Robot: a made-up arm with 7 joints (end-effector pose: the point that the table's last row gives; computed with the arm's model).
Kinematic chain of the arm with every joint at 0, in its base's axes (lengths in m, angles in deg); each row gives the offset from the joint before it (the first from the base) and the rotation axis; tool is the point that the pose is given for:
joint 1: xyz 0 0 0.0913 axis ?
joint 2: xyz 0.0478 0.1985 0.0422 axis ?
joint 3: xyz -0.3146 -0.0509 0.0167 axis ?
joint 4: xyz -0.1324 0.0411 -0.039 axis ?
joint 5: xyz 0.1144 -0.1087 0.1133 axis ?
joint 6: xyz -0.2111 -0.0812 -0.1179 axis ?
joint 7: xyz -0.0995 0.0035 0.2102 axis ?
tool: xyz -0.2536 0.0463 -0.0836
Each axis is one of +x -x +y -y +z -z.
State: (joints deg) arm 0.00 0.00 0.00 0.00 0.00 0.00 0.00
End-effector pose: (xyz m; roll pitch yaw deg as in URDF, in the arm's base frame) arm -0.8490 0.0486 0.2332 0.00 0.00 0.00
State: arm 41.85 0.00 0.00 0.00 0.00 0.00 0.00
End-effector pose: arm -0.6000 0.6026 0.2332 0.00 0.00 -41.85
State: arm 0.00 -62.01 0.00 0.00 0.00 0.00 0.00
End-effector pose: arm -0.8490 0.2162 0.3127 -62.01 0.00 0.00
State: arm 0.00 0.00 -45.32 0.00 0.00 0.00 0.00
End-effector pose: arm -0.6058 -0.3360 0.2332 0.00 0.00 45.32
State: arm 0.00 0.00 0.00 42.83 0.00 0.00 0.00
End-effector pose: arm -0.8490 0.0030 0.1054 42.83 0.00 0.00
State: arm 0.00 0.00 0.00 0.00 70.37 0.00 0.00
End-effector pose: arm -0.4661 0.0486 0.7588 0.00 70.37 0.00
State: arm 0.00 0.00 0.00 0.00 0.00 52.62 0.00
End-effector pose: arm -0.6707 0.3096 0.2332 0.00 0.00 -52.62
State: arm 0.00 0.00 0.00 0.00 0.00 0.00 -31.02
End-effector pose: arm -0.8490 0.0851 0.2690 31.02 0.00 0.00
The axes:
joint 1: -z
joint 2: +x
joint 3: -z
joint 4: +x
joint 5: +y
joint 6: -z
joint 7: -x

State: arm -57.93 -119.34 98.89 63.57 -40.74 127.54 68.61
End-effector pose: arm -0.3968 -0.0470 0.0598 76.41 -2.15 -27.80
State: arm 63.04 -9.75 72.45 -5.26 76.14 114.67 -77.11
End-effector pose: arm 0.0521 0.1382 0.2385 14.09 -30.53 122.39
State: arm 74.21 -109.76 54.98 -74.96 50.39 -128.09 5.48
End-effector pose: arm 0.5669 0.4180 -0.0322 -82.22 26.49 -143.44
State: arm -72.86 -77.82 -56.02 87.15 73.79 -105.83 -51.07
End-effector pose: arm 0.3808 -0.1201 0.2431 -176.49 -22.58 154.47
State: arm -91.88 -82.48 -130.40 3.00 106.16 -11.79 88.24
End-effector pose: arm -0.8072 -0.1550 -0.0837 52.68 -14.30 0.92
